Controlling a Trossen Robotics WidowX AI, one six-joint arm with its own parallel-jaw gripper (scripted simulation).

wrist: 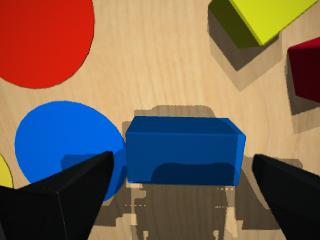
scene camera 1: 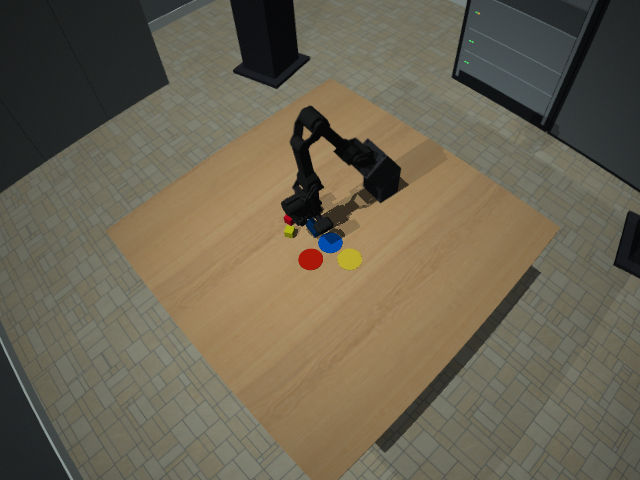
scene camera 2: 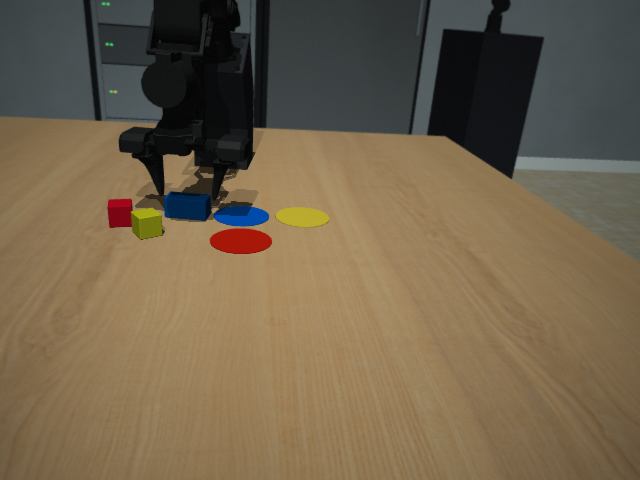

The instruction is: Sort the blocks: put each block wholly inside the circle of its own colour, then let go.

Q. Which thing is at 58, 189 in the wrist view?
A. My gripper.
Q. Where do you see a blue block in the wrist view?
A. At 209, 151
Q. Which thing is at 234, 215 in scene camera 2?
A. A blue circle.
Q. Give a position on a yellow block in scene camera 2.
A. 146, 223
